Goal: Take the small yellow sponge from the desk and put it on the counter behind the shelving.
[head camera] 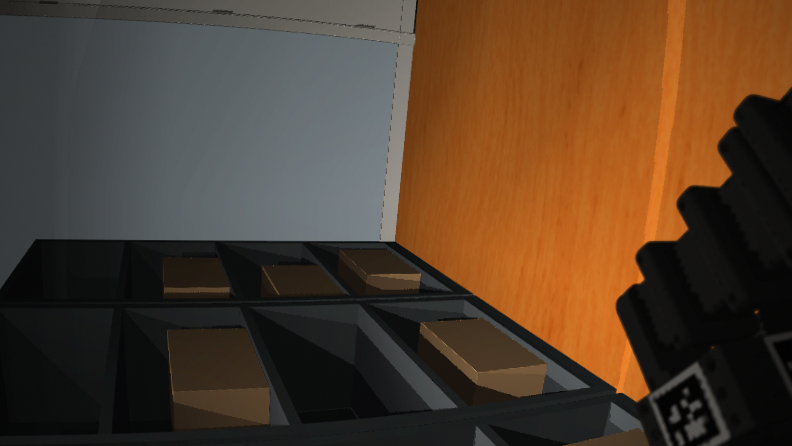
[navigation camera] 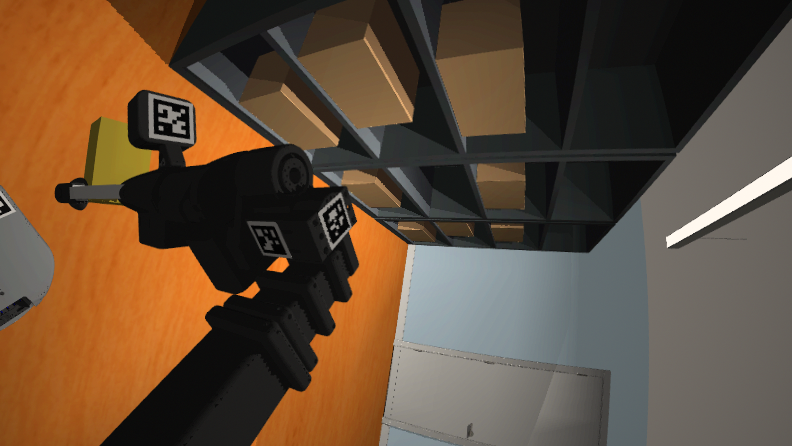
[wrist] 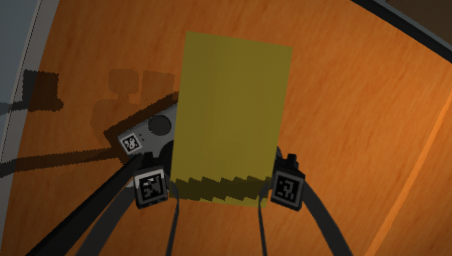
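Places are measured from the robot's base along level axes (x ahead, y left, z up), in metres.
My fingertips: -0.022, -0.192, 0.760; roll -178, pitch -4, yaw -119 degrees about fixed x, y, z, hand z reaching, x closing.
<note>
Behind a point stands the place of what it marks, as x, y, z.
The yellow sponge (navigation camera: 113, 152) @[0.025, -0.207, 0.812] (wrist: 230, 115) is a flat block held between the two fingertips of my gripper (navigation camera: 83, 192) (wrist: 219, 157) @[-0.022, -0.192, 0.760], with most of it sticking out past them in the wrist view. It is above the wooden floor, apart from the shelving. The gripper is shut on it; one finger is hidden in the navigation view. The dark shelving (head camera: 277, 302) (navigation camera: 620, 153) (wrist: 415, 34) has open compartments and stands beside the arm; its edge shows at the upper right in the wrist view. The sponge does not show in the head view. I cannot make out the desk or counter.
Brown boxes (head camera: 218, 360) (navigation camera: 482, 91) sit in several shelving compartments. Orange wood floor (head camera: 526, 138) @[-1.443, -1.362, 0.000] (navigation camera: 343, 354) @[-1.854, -1.089, 0.001] (wrist: 350, 125) runs along the shelving to a blue-grey wall (head camera: 221, 138) @[-2.234, -2.247, 0.975] (navigation camera: 487, 304) @[-2.273, -2.199, 0.944]. My grey base (navigation camera: 22, 265) @[-0.153, -0.098, 0.160] (wrist: 160, 142) is below the sponge in the wrist view.
</note>
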